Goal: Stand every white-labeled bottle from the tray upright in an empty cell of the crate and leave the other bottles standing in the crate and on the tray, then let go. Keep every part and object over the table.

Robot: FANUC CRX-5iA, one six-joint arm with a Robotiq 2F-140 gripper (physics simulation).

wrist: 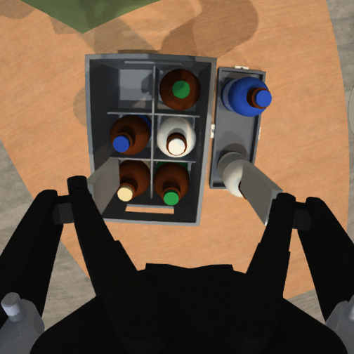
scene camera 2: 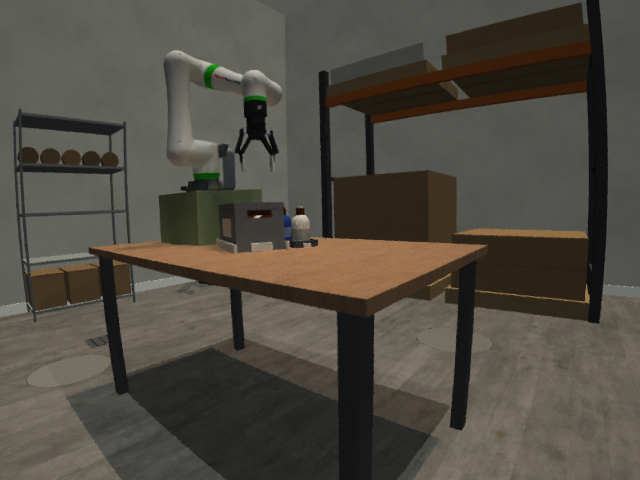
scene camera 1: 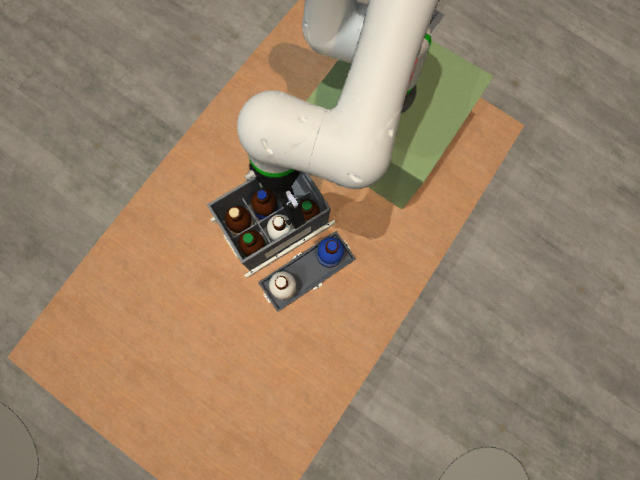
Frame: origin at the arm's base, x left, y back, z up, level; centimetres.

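Seen in the pictures: gripper, fingertip midpoint: [scene camera 2: 258, 171] [scene camera 1: 279, 204]; arm's base at its link origin: [scene camera 2: 207, 191].
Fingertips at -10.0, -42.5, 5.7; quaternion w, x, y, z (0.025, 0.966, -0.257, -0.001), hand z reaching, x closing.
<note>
Offsets run from my fingertips to a thing's top centre, as dx, dy, dz. "spot": to the spot under its first point. Level surfaces: height alone.
The grey crate @(+0.7, -0.9, -13.0) [scene camera 1: 253, 261] [scene camera 2: 258, 229] [wrist: 90, 100] has six cells. One white-labeled bottle @(-0.7, -0.9, -14.2) [scene camera 1: 278, 226] [wrist: 176, 137] stands upright in a middle cell on the tray side. Brown bottles with blue, cream and green caps stand in four other cells. The corner cell [wrist: 134, 85] is empty in the wrist view. The tray @(spot: +11.8, -7.9, -30.0) [scene camera 1: 308, 273] [wrist: 235, 125] holds a white-labeled bottle @(+7.3, -14.9, -14.5) [scene camera 1: 282, 285] [scene camera 2: 300, 226] [wrist: 234, 172] at one end and a blue bottle @(+14.9, -0.2, -14.5) [scene camera 1: 329, 252] [wrist: 247, 96] at the other, both upright. My gripper [scene camera 2: 257, 170] [wrist: 180, 173] is open and empty, high above the crate; a finger partly hides the tray's white bottle in the wrist view.
The green base block [scene camera 1: 439, 124] [scene camera 2: 191, 217] stands on the wooden table @(dz -30.5) [scene camera 1: 170, 330] [scene camera 2: 336, 263] behind the crate. The tray lies close beside the crate's long side. A metal shelf [scene camera 2: 72, 167] and a tall rack [scene camera 2: 325, 155] stand beyond the table.
</note>
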